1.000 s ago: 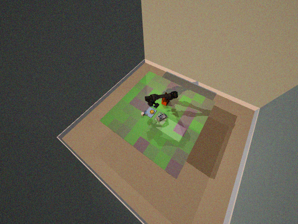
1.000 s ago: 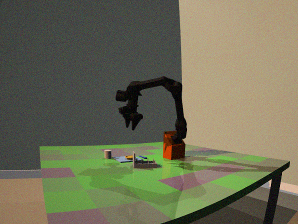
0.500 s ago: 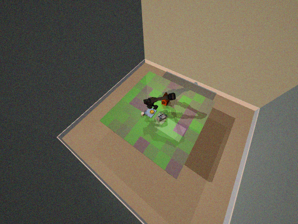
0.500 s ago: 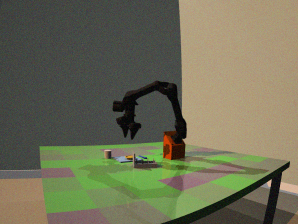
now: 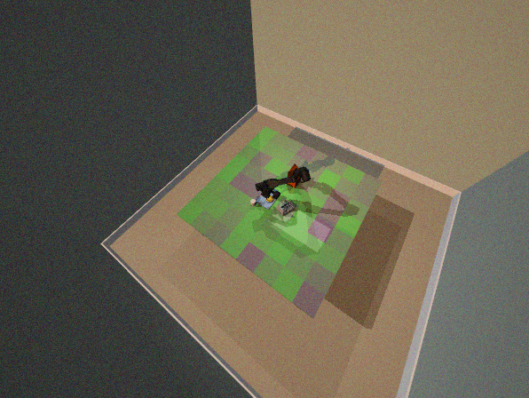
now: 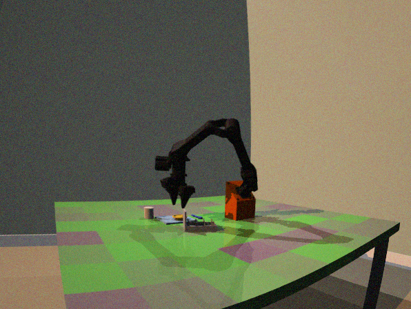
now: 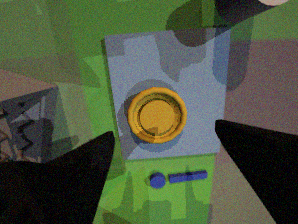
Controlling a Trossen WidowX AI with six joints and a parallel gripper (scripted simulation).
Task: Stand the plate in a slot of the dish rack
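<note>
The plate is 5 cm below my gripper tip and 1 cm behind it. Round my gripper tip: dish rack 17 cm to the left, 4 cm below, 1 cm ahead; then light blue sheet 6 cm below, 1 cm to the right, 1 cm ahead.
</note>
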